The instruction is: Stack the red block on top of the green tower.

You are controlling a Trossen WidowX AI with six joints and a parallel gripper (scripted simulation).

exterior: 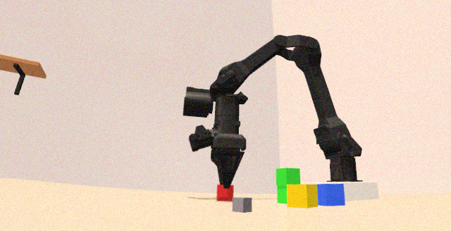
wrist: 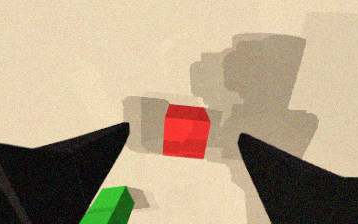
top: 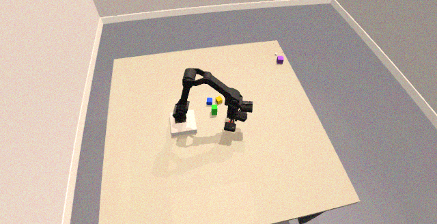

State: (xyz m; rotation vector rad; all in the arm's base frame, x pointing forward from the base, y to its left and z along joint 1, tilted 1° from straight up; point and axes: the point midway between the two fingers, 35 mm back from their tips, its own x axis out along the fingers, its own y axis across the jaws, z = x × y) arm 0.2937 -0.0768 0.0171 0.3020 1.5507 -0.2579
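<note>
The red block is 10 mm below my gripper tip. From my gripper tip the other things lie so: blue block: 190 mm to the left, 100 mm behind, 10 mm below.
</note>
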